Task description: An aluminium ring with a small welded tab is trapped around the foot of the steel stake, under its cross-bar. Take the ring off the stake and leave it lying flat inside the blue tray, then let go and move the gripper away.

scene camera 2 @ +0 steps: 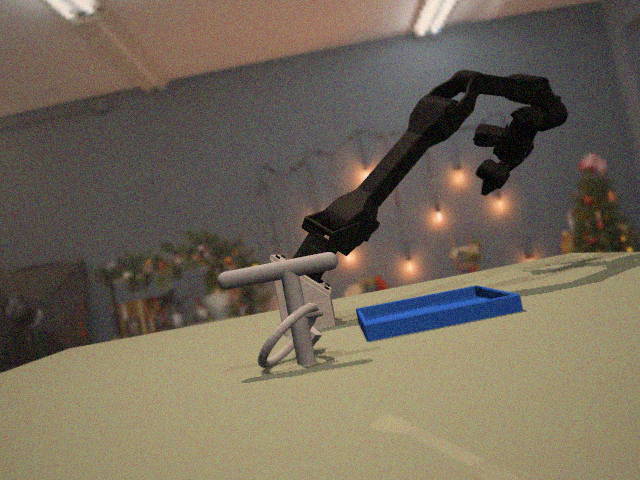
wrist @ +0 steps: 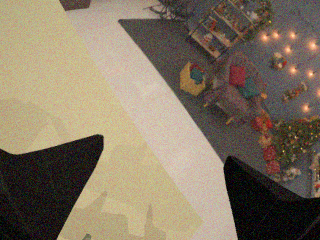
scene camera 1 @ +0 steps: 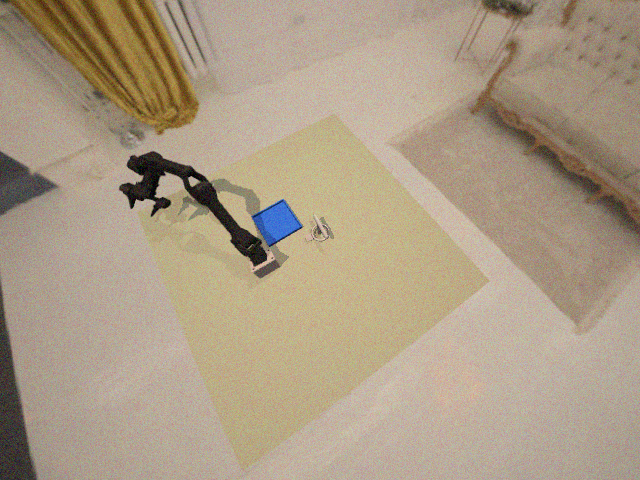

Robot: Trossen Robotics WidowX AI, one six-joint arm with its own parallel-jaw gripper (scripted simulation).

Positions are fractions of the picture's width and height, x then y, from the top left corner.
Note:
My gripper (scene camera 2: 0.77,0.39) is open, with nothing in its grasp. Also in view: an aluminium ring (scene camera 2: 0.41,0.75), a blue tray (scene camera 2: 0.64,0.66) and a steel stake (scene camera 2: 0.45,0.57).
My gripper also shows in the wrist view (wrist: 0.52,0.64) and in scene camera 1 (scene camera 1: 0.22,0.44). The blue tray also shows in scene camera 1 (scene camera 1: 0.43,0.46). The wrist view does not show the aluminium ring: it is out of frame.

